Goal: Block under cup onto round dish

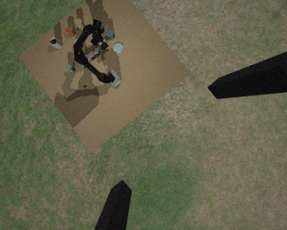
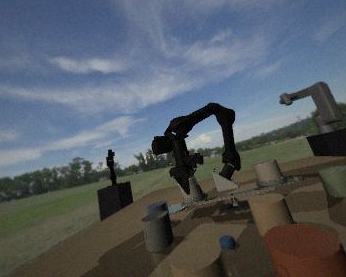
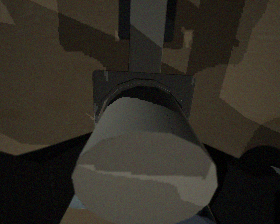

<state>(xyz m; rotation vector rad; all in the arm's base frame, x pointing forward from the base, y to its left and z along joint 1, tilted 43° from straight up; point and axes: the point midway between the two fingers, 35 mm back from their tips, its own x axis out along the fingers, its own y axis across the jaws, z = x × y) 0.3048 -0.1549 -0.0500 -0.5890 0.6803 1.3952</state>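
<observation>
The round pale blue dish is 10 cm to the right of my gripper tip, 9 cm behind it and 7 cm below it. Round my gripper tip: grey cylinder: 18 cm ahead, 9 cm to the right, 4 cm below; grey block: 1 cm below; small blue disc: 22 cm ahead, 9 cm to the left, 7 cm below.
</observation>
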